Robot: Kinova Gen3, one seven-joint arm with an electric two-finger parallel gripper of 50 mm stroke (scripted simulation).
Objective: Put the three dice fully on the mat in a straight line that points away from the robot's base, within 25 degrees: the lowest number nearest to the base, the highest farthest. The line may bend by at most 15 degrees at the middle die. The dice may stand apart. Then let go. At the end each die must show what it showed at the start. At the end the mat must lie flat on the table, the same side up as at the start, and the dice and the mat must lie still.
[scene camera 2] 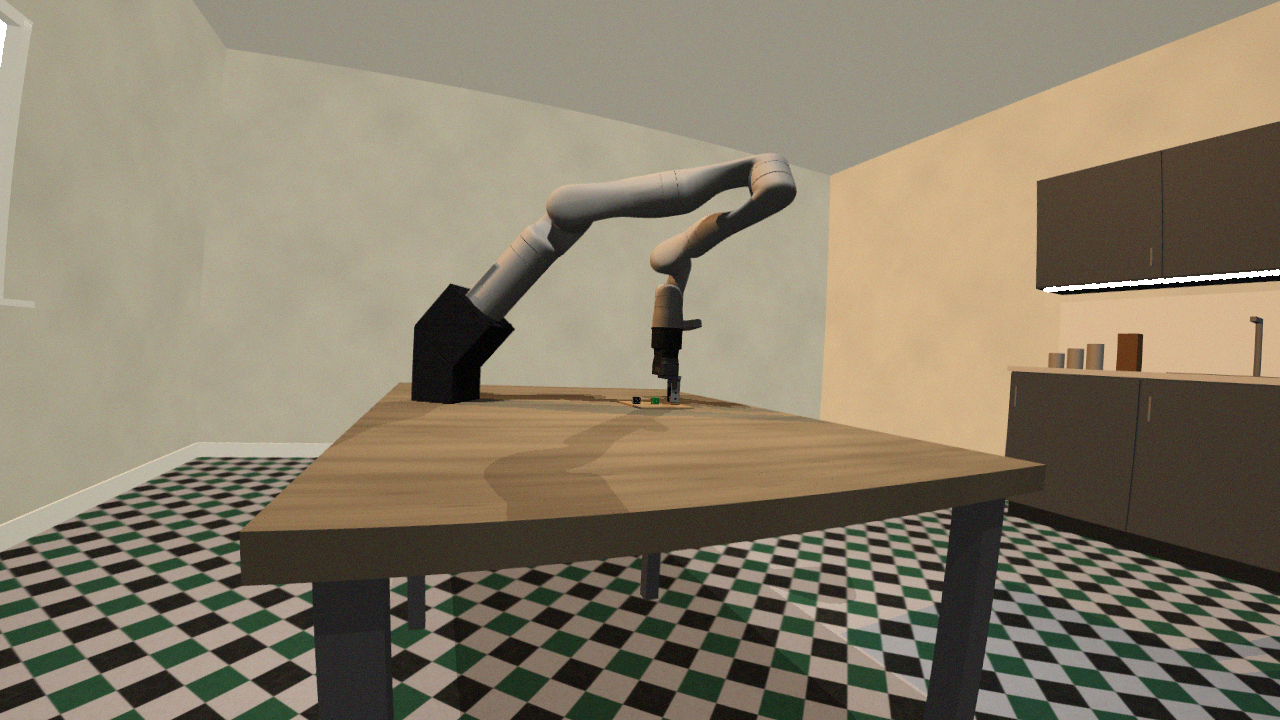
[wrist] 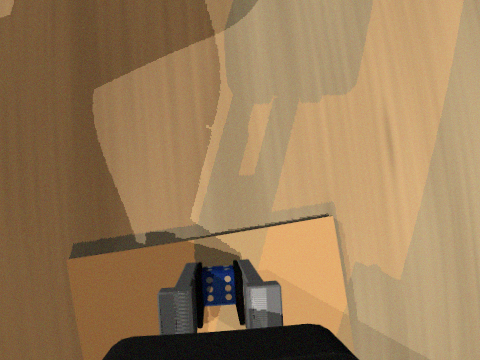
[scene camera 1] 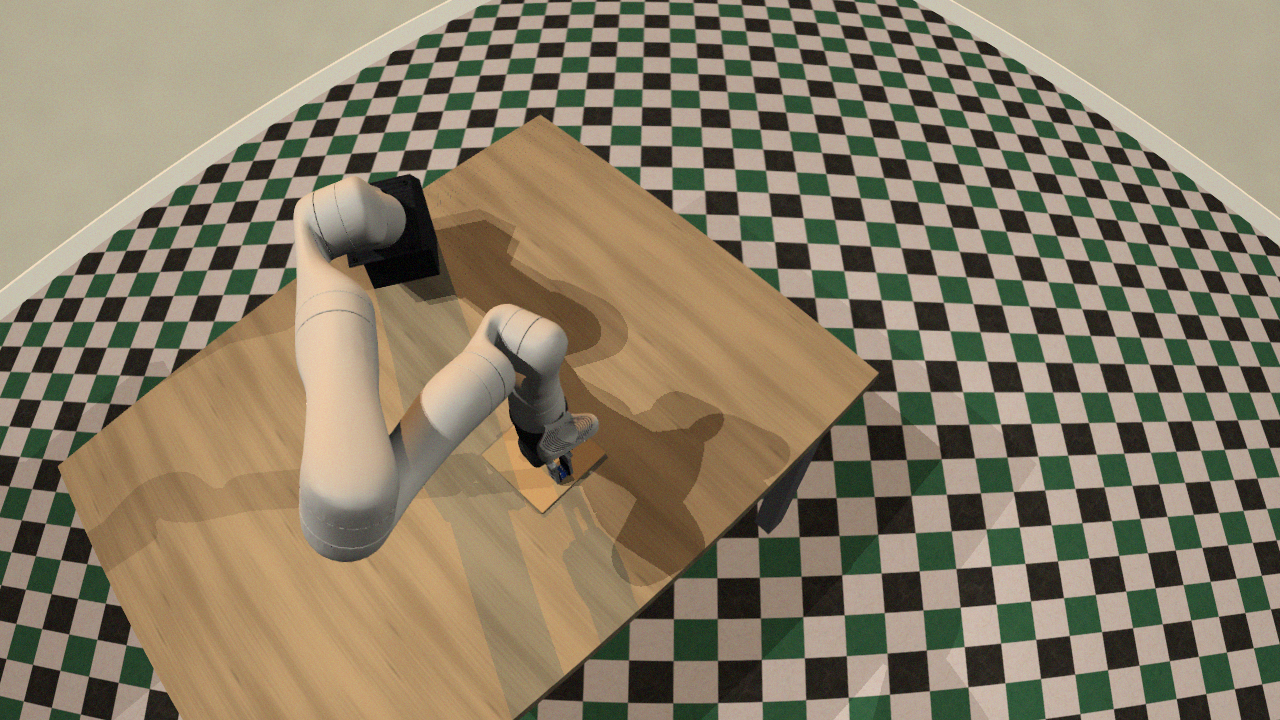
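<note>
My gripper is visible in scene camera 2 and scene camera 1 as well as in the wrist view: my gripper [scene camera 2: 672, 401], [scene camera 1: 561, 473], [wrist: 218, 283]. An orange mat [scene camera 1: 535, 484], [wrist: 114, 294] is visible too, as is a blue die [wrist: 218, 282].
</note>
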